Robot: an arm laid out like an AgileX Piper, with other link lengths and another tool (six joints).
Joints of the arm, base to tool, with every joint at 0 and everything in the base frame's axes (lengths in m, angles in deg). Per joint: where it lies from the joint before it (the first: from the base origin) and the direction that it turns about. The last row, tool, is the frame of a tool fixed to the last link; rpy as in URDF.
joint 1: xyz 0 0 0.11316 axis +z
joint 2: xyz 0 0 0 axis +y
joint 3: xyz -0.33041 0 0.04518 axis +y
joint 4: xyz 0.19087 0 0.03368 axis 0.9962 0 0.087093
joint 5: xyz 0 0 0 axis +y
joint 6: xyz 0.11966 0 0.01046 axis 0.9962 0 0.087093
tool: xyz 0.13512 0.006 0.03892 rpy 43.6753 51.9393 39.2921
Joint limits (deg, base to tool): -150..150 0..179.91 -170..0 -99.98..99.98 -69.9..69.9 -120..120
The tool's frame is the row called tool.
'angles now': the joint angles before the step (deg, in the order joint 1, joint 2, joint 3, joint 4, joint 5, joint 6). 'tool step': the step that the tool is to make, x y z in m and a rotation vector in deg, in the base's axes. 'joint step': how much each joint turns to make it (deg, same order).
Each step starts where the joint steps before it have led.
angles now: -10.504, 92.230, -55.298, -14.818, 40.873, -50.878
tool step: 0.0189, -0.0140, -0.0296, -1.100, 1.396, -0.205
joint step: -0.962, 6.637, 0.012, -3.730, -5.213, 2.789
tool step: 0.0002, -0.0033, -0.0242, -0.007, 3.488, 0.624
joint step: -0.210, 4.333, -0.023, -1.267, -0.900, 0.230
